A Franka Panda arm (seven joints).
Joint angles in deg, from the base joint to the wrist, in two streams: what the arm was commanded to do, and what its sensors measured. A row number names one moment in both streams.
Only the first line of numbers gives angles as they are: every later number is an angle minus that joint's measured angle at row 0.
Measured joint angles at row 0:
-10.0, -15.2, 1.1, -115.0, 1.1, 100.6, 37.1
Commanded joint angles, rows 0 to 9:
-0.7, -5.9, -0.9, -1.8, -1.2, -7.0, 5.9
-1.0, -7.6, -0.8, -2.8, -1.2, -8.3, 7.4
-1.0, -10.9, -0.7, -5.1, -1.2, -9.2, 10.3
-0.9, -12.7, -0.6, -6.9, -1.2, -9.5, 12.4
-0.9, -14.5, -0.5, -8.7, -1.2, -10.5, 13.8
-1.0, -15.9, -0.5, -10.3, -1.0, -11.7, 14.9
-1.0, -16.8, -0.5, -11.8, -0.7, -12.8, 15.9
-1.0, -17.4, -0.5, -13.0, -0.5, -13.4, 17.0
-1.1, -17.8, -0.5, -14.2, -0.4, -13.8, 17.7
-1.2, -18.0, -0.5, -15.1, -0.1, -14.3, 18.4
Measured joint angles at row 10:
-0.7, -15.4, -1.1, -10.8, -0.3, -13.0, 15.3
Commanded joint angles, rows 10 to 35:
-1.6, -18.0, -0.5, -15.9, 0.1, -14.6, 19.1
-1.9, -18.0, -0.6, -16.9, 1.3, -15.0, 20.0
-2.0, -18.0, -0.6, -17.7, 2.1, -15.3, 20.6
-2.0, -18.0, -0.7, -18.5, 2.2, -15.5, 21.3
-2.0, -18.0, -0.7, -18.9, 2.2, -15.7, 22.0
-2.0, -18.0, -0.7, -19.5, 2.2, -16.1, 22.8
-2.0, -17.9, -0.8, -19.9, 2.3, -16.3, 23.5
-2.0, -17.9, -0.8, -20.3, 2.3, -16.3, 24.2
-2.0, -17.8, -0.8, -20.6, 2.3, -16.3, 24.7
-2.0, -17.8, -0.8, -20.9, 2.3, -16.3, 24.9
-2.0, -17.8, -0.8, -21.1, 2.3, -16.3, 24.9
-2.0, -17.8, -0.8, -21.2, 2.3, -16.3, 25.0
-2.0, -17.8, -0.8, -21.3, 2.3, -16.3, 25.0
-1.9, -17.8, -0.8, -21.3, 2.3, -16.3, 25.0
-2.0, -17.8, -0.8, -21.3, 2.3, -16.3, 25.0
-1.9, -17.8, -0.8, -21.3, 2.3, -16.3, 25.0
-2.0, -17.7, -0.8, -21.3, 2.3, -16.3, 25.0
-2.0, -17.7, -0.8, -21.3, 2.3, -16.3, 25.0
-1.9, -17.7, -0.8, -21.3, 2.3, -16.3, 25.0
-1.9, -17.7, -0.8, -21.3, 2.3, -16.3, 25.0
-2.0, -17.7, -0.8, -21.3, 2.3, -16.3, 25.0
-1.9, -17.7, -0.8, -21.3, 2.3, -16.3, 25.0
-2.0, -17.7, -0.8, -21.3, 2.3, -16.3, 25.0
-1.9, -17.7, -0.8, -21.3, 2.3, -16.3, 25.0
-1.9, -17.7, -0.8, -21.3, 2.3, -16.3, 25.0
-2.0, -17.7, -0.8, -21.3, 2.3, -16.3, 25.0
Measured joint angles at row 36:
-1.5, -17.2, -1.2, -21.5, 1.6, -14.7, 23.8
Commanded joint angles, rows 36 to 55:
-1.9, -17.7, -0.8, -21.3, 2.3, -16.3, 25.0
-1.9, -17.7, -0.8, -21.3, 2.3, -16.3, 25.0
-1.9, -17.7, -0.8, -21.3, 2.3, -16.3, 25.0
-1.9, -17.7, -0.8, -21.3, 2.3, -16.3, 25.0
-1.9, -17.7, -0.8, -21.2, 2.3, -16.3, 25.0
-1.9, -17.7, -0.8, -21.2, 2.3, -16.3, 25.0
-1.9, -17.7, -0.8, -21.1, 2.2, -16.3, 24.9
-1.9, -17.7, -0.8, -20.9, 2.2, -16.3, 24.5
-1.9, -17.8, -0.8, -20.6, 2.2, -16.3, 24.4
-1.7, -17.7, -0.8, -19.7, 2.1, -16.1, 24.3
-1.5, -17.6, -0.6, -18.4, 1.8, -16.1, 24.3
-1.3, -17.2, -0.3, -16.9, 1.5, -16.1, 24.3
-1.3, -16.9, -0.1, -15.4, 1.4, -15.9, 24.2
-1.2, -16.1, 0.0, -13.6, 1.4, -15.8, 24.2
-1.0, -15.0, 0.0, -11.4, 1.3, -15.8, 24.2
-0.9, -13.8, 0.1, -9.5, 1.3, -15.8, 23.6
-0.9, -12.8, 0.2, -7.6, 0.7, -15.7, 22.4
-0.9, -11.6, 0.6, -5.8, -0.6, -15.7, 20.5
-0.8, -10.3, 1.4, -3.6, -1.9, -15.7, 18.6
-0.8, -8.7, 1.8, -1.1, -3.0, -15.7, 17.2
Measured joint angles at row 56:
-0.7, -14.5, -0.1, -8.9, 0.2, -14.7, 21.3
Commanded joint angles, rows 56 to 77:
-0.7, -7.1, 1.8, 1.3, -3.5, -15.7, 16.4
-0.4, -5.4, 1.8, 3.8, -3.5, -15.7, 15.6
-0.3, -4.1, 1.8, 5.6, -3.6, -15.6, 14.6
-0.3, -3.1, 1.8, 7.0, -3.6, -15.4, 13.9
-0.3, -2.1, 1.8, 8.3, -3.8, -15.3, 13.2
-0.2, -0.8, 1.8, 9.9, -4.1, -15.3, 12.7
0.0, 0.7, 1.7, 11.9, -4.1, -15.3, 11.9
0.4, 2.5, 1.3, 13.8, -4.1, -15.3, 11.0
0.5, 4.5, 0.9, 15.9, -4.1, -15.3, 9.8
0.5, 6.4, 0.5, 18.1, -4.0, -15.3, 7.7
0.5, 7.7, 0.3, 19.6, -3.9, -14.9, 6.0
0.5, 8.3, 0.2, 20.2, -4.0, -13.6, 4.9
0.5, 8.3, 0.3, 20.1, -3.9, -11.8, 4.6
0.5, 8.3, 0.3, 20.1, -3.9, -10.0, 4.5
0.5, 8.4, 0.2, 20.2, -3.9, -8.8, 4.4
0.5, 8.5, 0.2, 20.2, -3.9, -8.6, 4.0
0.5, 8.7, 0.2, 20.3, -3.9, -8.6, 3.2
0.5, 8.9, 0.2, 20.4, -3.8, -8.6, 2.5
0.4, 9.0, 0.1, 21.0, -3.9, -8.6, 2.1
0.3, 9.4, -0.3, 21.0, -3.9, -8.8, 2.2
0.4, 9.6, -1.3, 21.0, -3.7, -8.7, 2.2
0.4, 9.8, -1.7, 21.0, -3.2, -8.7, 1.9
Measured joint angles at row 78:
0.0, 8.6, 0.1, 19.8, -3.0, -8.9, 3.3
